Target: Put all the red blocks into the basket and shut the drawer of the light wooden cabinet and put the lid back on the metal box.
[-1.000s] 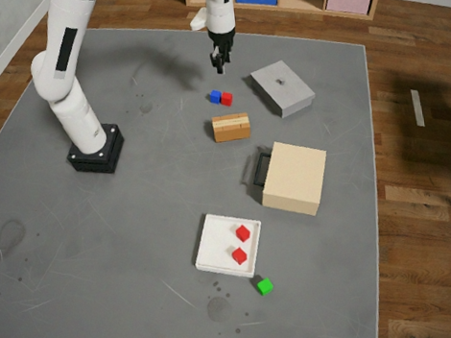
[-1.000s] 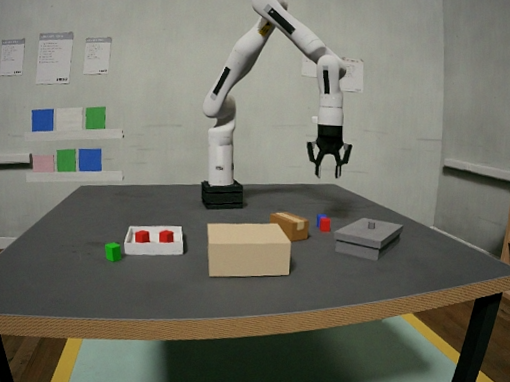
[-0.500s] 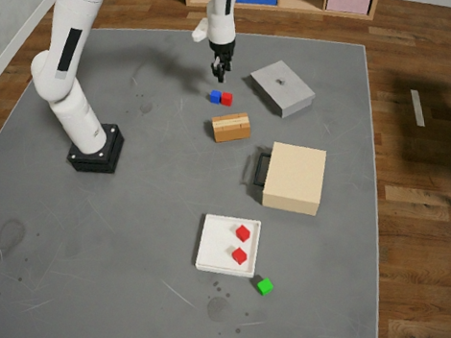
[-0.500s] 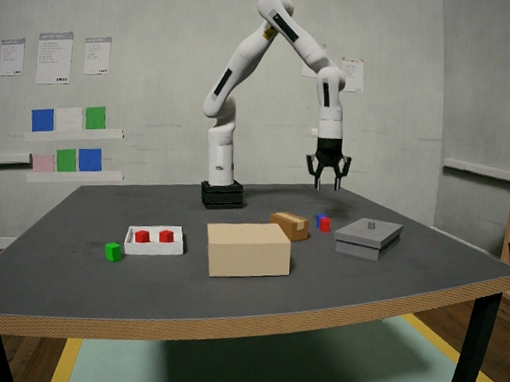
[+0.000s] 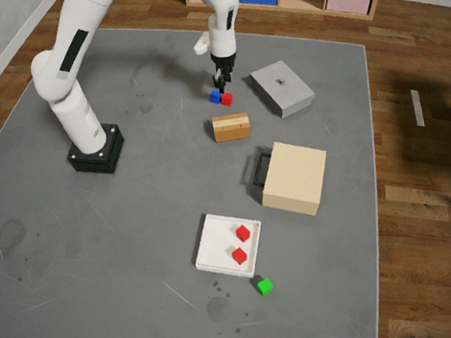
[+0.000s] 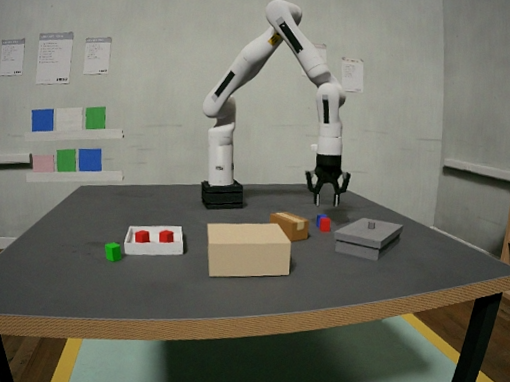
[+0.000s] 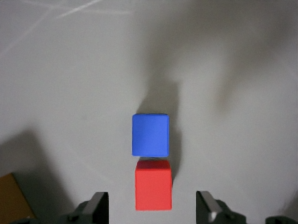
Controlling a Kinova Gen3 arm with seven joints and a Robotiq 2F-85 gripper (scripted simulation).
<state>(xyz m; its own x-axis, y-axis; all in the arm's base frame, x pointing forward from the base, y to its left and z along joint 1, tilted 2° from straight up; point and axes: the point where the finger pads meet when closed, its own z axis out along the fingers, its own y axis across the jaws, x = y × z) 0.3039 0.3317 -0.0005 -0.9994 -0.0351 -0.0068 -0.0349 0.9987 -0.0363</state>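
The blue block is 70 mm below my hand and 40 mm behind it. From my hand the other things lie so: cardboard box (120 mm to the right, 60 mm ahead, 50 mm below); then lid (160 mm ahead, 100 mm to the left, 40 mm below); then metal box (160 mm ahead, 100 mm to the left, 60 mm below).
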